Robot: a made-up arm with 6 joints.
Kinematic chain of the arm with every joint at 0, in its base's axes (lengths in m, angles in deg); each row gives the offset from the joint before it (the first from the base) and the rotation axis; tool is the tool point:
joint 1: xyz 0 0 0.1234 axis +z
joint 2: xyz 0 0.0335 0 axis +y
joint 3: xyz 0 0 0.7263 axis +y
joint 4: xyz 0 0 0.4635 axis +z
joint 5: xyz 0 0 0 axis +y
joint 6: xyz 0 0 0.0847 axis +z
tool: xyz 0 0 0
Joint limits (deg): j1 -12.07..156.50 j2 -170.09..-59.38 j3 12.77..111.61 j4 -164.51..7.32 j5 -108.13..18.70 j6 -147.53..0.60
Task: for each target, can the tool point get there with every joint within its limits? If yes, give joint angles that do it. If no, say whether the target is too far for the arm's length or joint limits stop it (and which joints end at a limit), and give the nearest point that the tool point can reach.
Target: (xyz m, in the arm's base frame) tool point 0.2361 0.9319 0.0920
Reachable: no: joint limits stop it (at a limit: joint 1, joint 2, joint 3) | nearest point -0.4481 0.1988 -0.3177 | short by 1.083 m
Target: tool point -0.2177 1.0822 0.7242
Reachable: no: joint limits stop it (at a limit: joint 1) | nearest point -0.4048 0.2074 0.7242 | short by 0.895 m
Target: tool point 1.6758 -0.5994 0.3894
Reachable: no: too far | nearest point 1.1420 -0.5109 0.3108 | short by 0.547 m
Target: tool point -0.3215 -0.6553 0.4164
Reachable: yes | joints 73.07 -104.82 102.60 -90.11 -79.34 -124.65
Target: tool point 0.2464 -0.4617 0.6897
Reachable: yes | joints 128.51 -80.51 98.52 -131.28 -73.88 -86.26
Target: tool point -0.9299 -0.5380 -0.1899
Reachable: yes | joints 34.09 -125.54 40.22 -148.69 -73.25 -77.04
